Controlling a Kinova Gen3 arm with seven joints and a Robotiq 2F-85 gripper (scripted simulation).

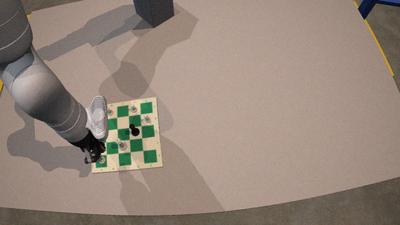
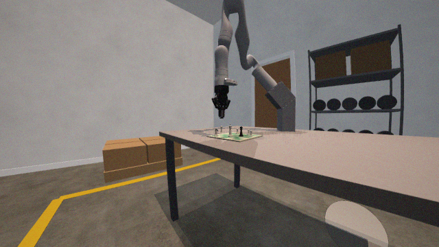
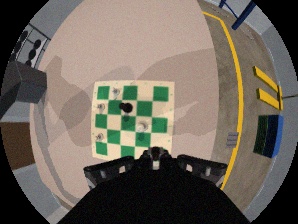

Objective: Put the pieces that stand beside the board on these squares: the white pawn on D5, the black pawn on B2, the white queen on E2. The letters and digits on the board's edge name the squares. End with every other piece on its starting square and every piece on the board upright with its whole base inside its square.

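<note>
My hand is 12 cm above the cream chessboard, 7 cm past it and 2 cm to the right of it. Round my hand: black pawn: 1 cm below; tall black piece: 9 cm below, 8 cm behind, 6 cm to the left.
</note>
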